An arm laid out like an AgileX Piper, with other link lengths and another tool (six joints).
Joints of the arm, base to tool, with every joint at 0 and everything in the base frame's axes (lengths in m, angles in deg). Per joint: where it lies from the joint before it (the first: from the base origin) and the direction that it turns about. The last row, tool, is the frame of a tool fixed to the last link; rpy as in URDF.
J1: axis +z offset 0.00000 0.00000 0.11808
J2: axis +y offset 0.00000 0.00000 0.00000
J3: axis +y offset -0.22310 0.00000 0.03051
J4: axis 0.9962 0 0.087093 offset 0.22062 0.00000 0.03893
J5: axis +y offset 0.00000 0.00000 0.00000
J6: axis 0.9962 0 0.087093 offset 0.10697 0.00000 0.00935
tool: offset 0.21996 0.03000 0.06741 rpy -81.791 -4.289 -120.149
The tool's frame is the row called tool.
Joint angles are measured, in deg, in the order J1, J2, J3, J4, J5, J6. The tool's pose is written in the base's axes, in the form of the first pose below.
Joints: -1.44 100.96 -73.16 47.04 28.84 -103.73
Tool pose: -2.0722, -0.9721, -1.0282, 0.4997, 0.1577, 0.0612
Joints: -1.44 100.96 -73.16 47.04 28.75 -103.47
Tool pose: -2.0705, -0.9696, -1.0336, 0.5002, 0.1574, 0.0616
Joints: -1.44 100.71 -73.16 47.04 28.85 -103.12
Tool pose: -2.0646, -0.9662, -1.0412, 0.5003, 0.1578, 0.0638
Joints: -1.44 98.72 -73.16 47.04 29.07 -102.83
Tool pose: -2.0142, -0.9777, -1.0834, 0.5011, 0.1585, 0.0809
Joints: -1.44 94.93 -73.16 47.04 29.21 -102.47
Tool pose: -1.9088, -1.0012, -1.1736, 0.5021, 0.1590, 0.1138
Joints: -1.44 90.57 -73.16 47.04 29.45 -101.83
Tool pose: -1.7811, -1.0174, -1.2848, 0.5004, 0.1599, 0.1516
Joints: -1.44 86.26 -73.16 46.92 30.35 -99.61
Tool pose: -1.6747, -1.0008, -1.3821, 0.4941, 0.1629, 0.1880
